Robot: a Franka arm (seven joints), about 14 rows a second.
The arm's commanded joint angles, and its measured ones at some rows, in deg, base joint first. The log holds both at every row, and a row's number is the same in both.
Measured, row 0: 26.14 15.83 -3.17 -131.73 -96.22 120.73 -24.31
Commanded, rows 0 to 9: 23.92 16.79 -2.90 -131.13 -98.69 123.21 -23.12; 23.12 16.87 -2.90 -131.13 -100.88 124.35 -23.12; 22.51 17.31 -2.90 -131.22 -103.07 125.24 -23.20; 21.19 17.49 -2.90 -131.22 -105.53 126.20 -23.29; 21.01 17.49 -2.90 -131.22 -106.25 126.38 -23.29; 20.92 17.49 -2.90 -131.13 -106.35 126.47 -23.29; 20.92 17.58 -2.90 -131.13 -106.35 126.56 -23.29; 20.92 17.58 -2.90 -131.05 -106.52 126.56 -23.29; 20.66 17.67 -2.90 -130.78 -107.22 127.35 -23.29; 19.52 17.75 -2.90 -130.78 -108.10 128.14 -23.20
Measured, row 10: 21.52 16.92 -3.27 -131.64 -105.64 125.99 -24.22
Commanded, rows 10 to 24: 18.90 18.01 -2.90 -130.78 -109.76 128.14 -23.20; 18.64 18.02 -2.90 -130.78 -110.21 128.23 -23.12; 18.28 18.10 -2.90 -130.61 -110.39 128.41 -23.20; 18.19 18.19 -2.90 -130.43 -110.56 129.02 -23.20; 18.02 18.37 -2.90 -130.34 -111.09 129.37 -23.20; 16.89 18.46 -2.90 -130.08 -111.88 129.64 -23.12; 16.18 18.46 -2.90 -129.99 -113.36 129.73 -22.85; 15.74 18.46 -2.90 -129.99 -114.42 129.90 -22.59; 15.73 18.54 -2.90 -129.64 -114.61 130.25 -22.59; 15.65 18.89 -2.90 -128.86 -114.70 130.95 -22.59; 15.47 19.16 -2.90 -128.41 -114.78 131.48 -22.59; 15.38 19.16 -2.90 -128.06 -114.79 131.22 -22.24; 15.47 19.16 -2.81 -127.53 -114.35 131.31 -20.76; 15.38 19.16 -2.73 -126.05 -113.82 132.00 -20.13; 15.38 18.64 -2.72 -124.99 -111.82 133.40 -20.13
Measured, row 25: 16.52 18.04 -3.36 -127.99 -112.92 130.76 -21.13
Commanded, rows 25 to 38: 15.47 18.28 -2.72 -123.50 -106.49 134.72 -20.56; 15.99 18.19 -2.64 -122.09 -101.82 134.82 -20.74; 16.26 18.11 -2.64 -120.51 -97.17 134.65 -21.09; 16.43 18.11 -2.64 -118.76 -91.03 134.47 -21.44; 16.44 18.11 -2.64 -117.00 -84.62 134.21 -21.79; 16.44 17.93 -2.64 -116.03 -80.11 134.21 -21.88; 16.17 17.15 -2.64 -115.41 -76.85 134.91 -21.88; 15.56 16.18 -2.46 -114.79 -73.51 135.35 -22.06; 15.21 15.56 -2.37 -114.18 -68.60 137.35 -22.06; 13.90 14.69 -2.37 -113.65 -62.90 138.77 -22.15; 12.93 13.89 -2.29 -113.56 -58.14 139.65 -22.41; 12.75 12.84 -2.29 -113.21 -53.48 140.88 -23.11; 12.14 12.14 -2.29 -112.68 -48.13 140.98 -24.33; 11.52 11.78 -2.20 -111.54 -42.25 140.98 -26.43
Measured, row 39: 13.32 13.41 -3.01 -112.37 -50.77 139.75 -23.31
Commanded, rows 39 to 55: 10.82 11.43 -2.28 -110.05 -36.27 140.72 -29.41; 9.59 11.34 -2.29 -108.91 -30.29 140.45 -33.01; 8.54 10.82 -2.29 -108.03 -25.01 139.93 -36.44; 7.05 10.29 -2.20 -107.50 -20.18 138.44 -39.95; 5.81 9.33 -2.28 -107.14 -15.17 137.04 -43.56; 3.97 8.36 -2.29 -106.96 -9.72 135.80 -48.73; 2.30 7.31 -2.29 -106.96 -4.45 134.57 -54.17; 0.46 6.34 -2.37 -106.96 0.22 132.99 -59.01; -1.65 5.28 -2.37 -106.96 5.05 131.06 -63.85; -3.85 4.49 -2.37 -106.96 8.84 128.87 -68.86; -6.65 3.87 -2.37 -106.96 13.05 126.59 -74.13; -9.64 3.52 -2.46 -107.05 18.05 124.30 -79.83; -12.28 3.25 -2.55 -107.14 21.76 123.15 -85.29; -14.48 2.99 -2.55 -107.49 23.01 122.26 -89.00; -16.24 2.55 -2.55 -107.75 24.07 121.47 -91.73; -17.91 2.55 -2.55 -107.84 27.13 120.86 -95.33; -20.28 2.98 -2.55 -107.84 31.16 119.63 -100.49
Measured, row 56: -16.86 3.83 -3.60 -106.86 25.86 121.84 -93.67
